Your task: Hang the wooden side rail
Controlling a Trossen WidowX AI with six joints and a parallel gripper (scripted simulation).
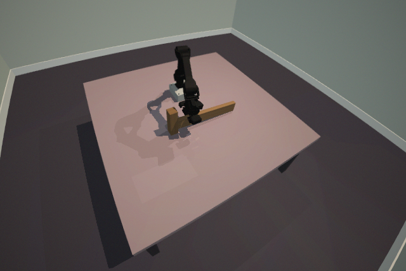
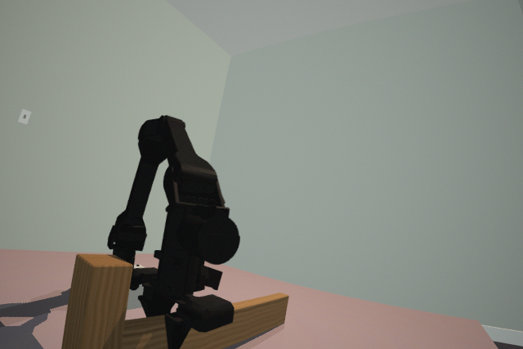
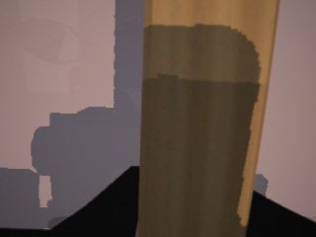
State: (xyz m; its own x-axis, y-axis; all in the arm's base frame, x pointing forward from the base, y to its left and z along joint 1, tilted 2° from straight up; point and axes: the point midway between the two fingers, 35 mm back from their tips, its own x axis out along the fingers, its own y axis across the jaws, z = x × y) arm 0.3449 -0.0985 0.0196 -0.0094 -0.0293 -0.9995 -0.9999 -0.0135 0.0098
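Now: gripper tip 11 cm to the left of the wooden headboard post and 5 cm below it.
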